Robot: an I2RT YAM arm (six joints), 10 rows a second.
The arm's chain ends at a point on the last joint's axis. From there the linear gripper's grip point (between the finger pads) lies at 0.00 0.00 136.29 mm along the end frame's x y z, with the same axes.
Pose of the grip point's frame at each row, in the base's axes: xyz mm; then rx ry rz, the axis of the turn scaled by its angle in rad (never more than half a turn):
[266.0, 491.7, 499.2, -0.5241, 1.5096, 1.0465]
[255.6, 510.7, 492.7, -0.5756, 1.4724, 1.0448]
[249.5, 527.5, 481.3, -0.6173, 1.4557, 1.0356]
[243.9, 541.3, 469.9, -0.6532, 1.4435, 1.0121]
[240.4, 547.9, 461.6, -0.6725, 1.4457, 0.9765]
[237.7, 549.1, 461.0, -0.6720, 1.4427, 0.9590]
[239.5, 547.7, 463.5, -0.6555, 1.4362, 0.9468]
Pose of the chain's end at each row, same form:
[191.7, 377.8, 490.0, -0.5241, 1.5096, 1.0465]
[185.3, 394.5, 481.5, -0.5756, 1.4724, 1.0448]
[181.9, 409.7, 470.3, -0.6173, 1.4557, 1.0356]
[177.5, 422.7, 459.9, -0.6532, 1.4435, 1.0121]
[172.8, 429.8, 453.6, -0.6725, 1.4457, 0.9765]
[168.9, 431.7, 453.0, -0.6720, 1.4427, 0.9590]
[168.6, 431.6, 454.2, -0.6555, 1.4362, 0.9468]

